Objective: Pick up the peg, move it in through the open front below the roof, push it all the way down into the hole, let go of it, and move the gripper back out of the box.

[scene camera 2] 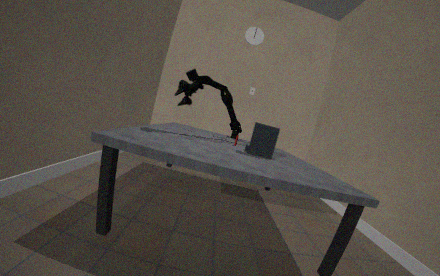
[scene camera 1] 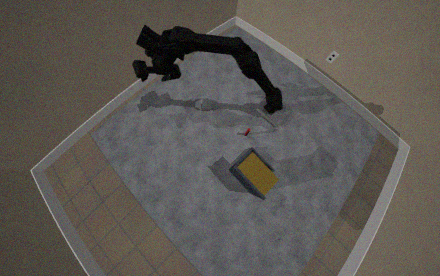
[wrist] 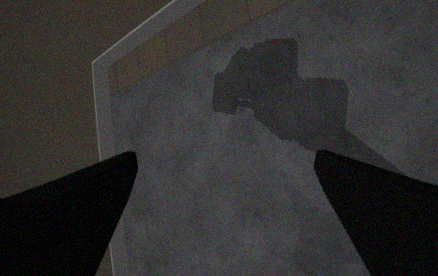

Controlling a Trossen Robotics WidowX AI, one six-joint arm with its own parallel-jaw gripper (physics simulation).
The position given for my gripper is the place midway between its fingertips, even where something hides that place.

Note:
My gripper [scene camera 1: 152, 80] is open, holding nothing. I also see an orange roof [scene camera 1: 252, 167] and a dark back wall [scene camera 2: 264, 137].
My gripper shows as well in the wrist view [wrist: 227, 159].

